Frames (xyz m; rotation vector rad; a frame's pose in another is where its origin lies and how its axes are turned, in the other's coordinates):
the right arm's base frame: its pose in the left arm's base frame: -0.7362 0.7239 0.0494 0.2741 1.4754 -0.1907
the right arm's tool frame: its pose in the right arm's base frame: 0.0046 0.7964 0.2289 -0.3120 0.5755 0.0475
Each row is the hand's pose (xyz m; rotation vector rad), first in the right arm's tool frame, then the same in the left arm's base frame.
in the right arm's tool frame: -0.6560 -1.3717 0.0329 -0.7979 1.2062 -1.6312
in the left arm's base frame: 0.0380 -0.0341 0.4385 2.1912 -1.9230 0.0387
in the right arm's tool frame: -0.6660 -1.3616 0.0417 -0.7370 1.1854 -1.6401
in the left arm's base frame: 0.0504 -0.0250 0.4451 2.1839 -1.9607 0.1064
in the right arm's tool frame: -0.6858 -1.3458 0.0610 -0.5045 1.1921 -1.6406
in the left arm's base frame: 0.0766 -0.0111 0.4565 2.0651 -2.0692 0.3449
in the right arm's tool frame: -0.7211 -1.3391 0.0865 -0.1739 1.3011 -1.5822
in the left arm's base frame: 0.1154 -0.0080 0.4773 1.7708 -2.1555 0.6318
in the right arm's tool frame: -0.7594 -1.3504 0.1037 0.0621 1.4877 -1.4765
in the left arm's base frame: 0.1481 -0.0238 0.5012 1.4570 -2.1412 0.7597
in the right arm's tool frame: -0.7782 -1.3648 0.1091 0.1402 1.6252 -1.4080
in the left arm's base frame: 0.1614 -0.0405 0.5128 1.3026 -2.0898 0.7592
